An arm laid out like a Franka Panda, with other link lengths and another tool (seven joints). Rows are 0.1 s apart.
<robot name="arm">
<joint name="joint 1" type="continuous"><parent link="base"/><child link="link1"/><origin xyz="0 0 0.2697" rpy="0 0 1.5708"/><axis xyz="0 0 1"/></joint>
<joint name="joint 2" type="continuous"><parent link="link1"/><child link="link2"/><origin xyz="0 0 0" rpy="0 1.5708 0"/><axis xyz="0 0 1"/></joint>
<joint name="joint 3" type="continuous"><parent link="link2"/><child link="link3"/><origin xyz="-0.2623 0 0" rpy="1.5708 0 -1.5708"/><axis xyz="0 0 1"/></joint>
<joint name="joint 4" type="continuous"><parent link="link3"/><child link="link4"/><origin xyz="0.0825 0 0" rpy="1.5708 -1.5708 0"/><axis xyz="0 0 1"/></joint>
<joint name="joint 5" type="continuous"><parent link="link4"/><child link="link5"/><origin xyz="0.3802 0.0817 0" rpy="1.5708 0 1.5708"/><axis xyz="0 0 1"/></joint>
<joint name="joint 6" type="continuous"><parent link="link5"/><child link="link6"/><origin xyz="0 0 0" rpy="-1.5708 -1.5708 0"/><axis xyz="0 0 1"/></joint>
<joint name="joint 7" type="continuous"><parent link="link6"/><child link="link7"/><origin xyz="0 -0.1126 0" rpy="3.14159 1.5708 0"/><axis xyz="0 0 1"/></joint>
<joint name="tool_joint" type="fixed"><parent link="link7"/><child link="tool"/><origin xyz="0.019 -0.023 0.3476" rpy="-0.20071 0 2.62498"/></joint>
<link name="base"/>
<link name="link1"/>
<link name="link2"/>
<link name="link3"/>
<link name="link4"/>
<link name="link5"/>
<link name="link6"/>
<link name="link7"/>
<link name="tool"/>
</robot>
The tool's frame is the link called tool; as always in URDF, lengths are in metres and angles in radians. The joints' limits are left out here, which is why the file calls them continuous.
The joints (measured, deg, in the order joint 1, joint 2, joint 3, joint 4, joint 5, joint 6, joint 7), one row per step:
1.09 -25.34 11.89 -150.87 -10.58 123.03 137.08
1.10 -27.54 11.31 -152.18 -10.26 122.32 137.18
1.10 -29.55 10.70 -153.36 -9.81 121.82 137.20
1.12 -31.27 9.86 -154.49 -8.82 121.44 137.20
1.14 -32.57 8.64 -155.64 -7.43 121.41 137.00
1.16 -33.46 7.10 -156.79 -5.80 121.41 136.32
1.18 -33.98 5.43 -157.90 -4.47 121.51 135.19
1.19 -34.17 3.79 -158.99 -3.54 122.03 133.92
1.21 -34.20 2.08 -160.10 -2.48 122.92 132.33
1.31 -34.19 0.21 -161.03 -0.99 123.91 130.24
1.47 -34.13 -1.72 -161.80 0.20 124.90 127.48
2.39 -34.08 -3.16 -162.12 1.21 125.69 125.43
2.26 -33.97 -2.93 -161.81 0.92 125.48 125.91
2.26 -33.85 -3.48 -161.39 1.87 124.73 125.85
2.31 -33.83 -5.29 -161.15 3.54 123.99 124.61
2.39 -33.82 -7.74 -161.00 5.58 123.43 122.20
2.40 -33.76 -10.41 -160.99 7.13 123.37 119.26
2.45 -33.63 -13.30 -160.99 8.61 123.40 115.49
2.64 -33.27 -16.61 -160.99 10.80 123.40 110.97
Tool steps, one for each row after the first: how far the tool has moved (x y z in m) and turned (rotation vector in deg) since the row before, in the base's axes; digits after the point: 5 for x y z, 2 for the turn. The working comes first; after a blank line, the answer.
Tool pose at each row, in the base's axes (x y z in m, rotation vector in deg; the steps are taken from these numbers as rounded here):
0.44869 0.03474 0.03734 -0.49 179.62 -4.13
0.44220 0.02810 0.04187 1.20 179.40 -3.99
0.43702 0.02294 0.04599 2.83 179.08 -3.46
0.43127 0.01963 0.04786 5.09 178.94 -1.94
0.42554 0.01745 0.04669 7.75 178.95 0.60
0.41834 0.01585 0.04242 10.28 179.37 3.78
0.41089 0.01383 0.03630 -11.93 -178.94 -6.77
0.40503 0.01150 0.02923 -12.85 -178.09 -9.34
0.40049 0.01035 0.02179 -13.42 -177.38 -12.24
0.39792 0.01145 0.01600 -13.70 -176.82 -15.88
0.39666 0.01207 0.01150 -12.68 -176.46 -19.22
0.39820 0.01838 0.01051 -10.82 -176.48 -21.86
0.39927 0.01690 0.01177 -11.21 -176.56 -21.28
0.39815 0.01851 0.01307 -12.71 -175.83 -22.85
0.39629 0.01978 0.01413 -14.50 -174.69 -26.49
0.39531 0.02125 0.01563 -15.53 -173.52 -31.27
0.39605 0.01962 0.01679 -15.70 -172.84 -35.71
0.39708 0.01733 0.01790 -14.77 -172.33 -40.29
0.39793 0.01697 0.01866 -13.73 -171.54 -46.03

-0.00649 -0.00664 0.00453 0.09 -0.24 -1.07
-0.00518 -0.00516 0.00412 0.34 -0.34 -1.04
-0.00575 -0.00331 0.00187 0.98 -0.16 -1.44
-0.00573 -0.00218 -0.00117 1.64 0.03 -1.69
-0.00720 -0.00160 -0.00427 2.06 0.50 -1.58
-0.00745 -0.00202 -0.00612 1.96 0.74 -1.04
-0.00586 -0.00233 -0.00707 1.70 0.58 -0.61
-0.00454 -0.00115 -0.00744 1.91 0.37 -0.39
-0.00257 0.00110 -0.00579 2.37 0.09 -0.22
-0.00126 0.00062 -0.00450 2.17 -0.12 0.61
0.00154 0.00631 -0.00099 1.69 -0.45 1.14
0.00107 -0.00148 0.00126 -0.38 0.02 -0.24
-0.00112 0.00161 0.00130 1.07 0.48 -0.95
-0.00186 0.00127 0.00106 2.43 0.47 -1.18
-0.00098 0.00147 0.00150 3.17 0.14 -0.75
0.00074 -0.00163 0.00116 2.87 -0.40 -0.25
0.00103 -0.00229 0.00111 2.93 -0.76 0.40
0.00085 -0.00036 0.00076 3.67 -0.97 0.41

